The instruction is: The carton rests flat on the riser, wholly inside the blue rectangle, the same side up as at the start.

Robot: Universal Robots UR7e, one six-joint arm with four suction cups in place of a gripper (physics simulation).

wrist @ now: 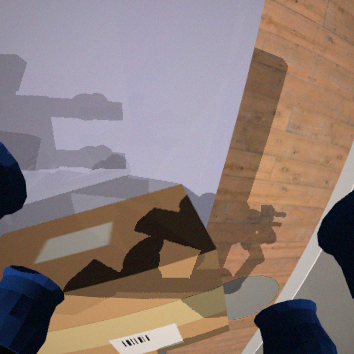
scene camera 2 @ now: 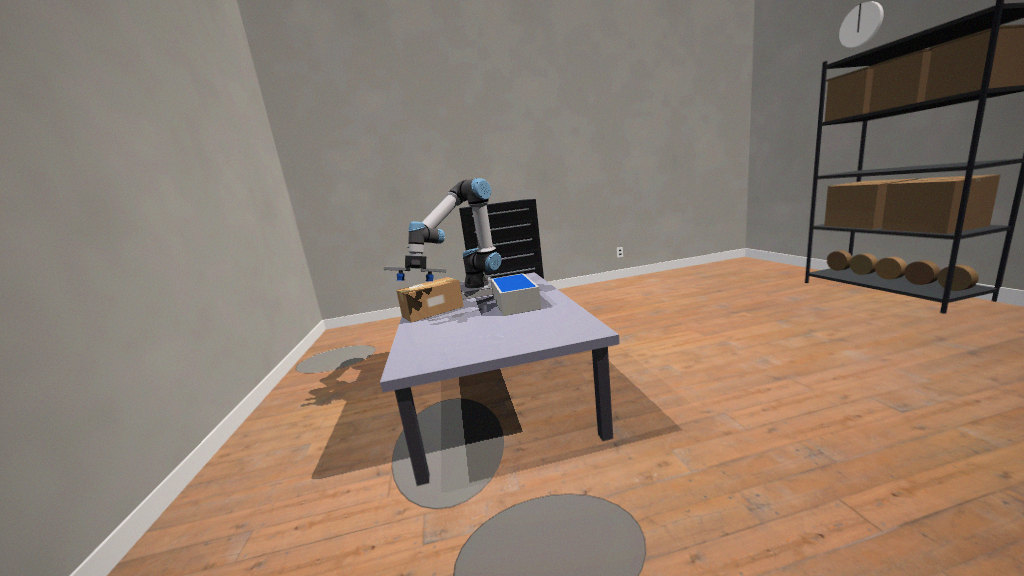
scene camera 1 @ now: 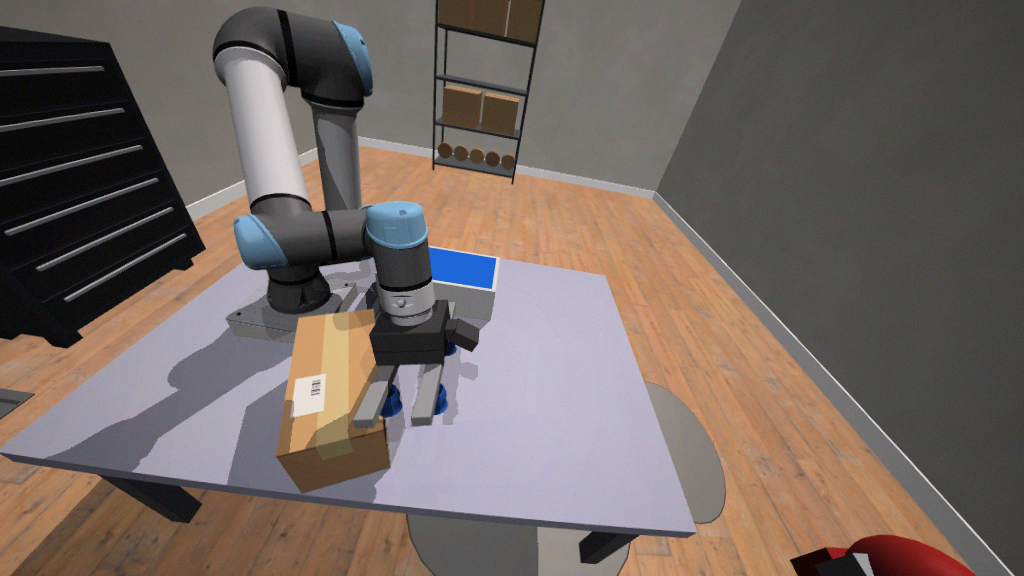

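Seen in the pictures: end effector, tool point: (wrist: pixel 166 269) (scene camera 2: pixel 415 280) (scene camera 1: pixel 422 375); arm's base, origin of the base link: (scene camera 2: pixel 476 284) (scene camera 1: pixel 300 295).
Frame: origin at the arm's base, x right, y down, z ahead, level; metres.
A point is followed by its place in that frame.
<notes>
The brown carton (scene camera 1: pixel 330 358) {x 0.275, y -0.101, z 0.229 m} (scene camera 2: pixel 449 293) {x 0.184, y -0.042, z 0.285 m} (wrist: pixel 100 304) {x 0.304, y -0.101, z 0.304 m} stands on the table near its edge, beside the arm's base. Tape and a barcode label show on its top, and a pale label on one long side. My gripper (scene camera 1: pixel 421 373) {x 0.341, y -0.174, z 0.428 m} (scene camera 2: pixel 415 275) {x 0.341, y -0.174, z 0.428 m} has its suction off and holds nothing. In scene camera 2 its blue cups hang above the carton with a gap. The wrist view shows several cups around the carton's end. The white riser (scene camera 1: pixel 469 300) {x -0.061, y -0.016, z 0.477 m} (scene camera 2: pixel 519 301) {x -0.149, y -0.006, z 0.554 m} stands apart from the carton, with the blue rectangle (scene camera 1: pixel 469 269) {x -0.156, y -0.065, z 0.461 m} (scene camera 2: pixel 514 283) {x -0.165, y -0.065, z 0.406 m} on top; the arm partly hides it in scene camera 1.
The pale table (scene camera 1: pixel 558 429) {x 0.290, y 0.055, z 0.739 m} (scene camera 2: pixel 501 340) {x 0.011, y 0.055, z 0.856 m} carries the arm's base plate (scene camera 1: pixel 250 326) {x 0.125, y 0.011, z -0.061 m}. A black drawer cabinet (scene camera 1: pixel 78 164) (scene camera 2: pixel 526 232) stands beyond the table. A shelf rack (scene camera 1: pixel 481 80) (scene camera 2: pixel 818 171) with boxes stands farther off. A red object (scene camera 1: pixel 898 555) shows at scene camera 1's lower right.
</notes>
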